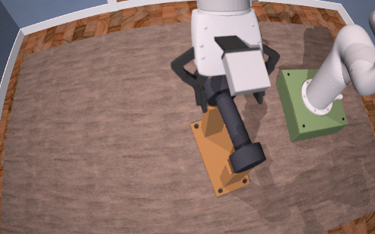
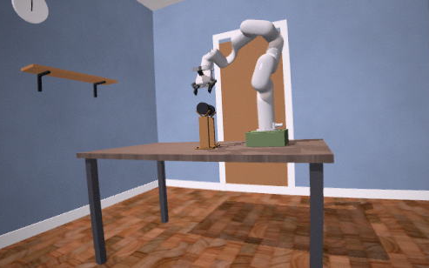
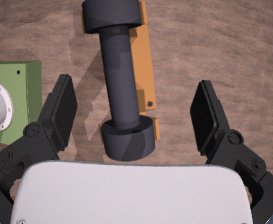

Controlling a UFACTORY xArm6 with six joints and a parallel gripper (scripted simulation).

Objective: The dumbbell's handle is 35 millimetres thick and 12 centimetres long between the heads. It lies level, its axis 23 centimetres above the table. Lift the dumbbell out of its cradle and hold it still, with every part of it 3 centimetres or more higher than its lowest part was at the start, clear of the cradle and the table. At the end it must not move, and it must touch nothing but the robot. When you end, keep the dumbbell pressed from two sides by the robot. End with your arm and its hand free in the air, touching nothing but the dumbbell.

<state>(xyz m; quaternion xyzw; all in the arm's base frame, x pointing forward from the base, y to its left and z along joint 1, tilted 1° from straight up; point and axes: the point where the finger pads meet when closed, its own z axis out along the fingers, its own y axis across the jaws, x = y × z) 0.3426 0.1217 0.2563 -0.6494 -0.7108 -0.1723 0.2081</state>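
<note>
Right now my hand is 11 cm above the dark dumbbell and 2 cm past it. From my hand the other things lie so: orange cradle 23 cm below, 2 cm behind.
</note>
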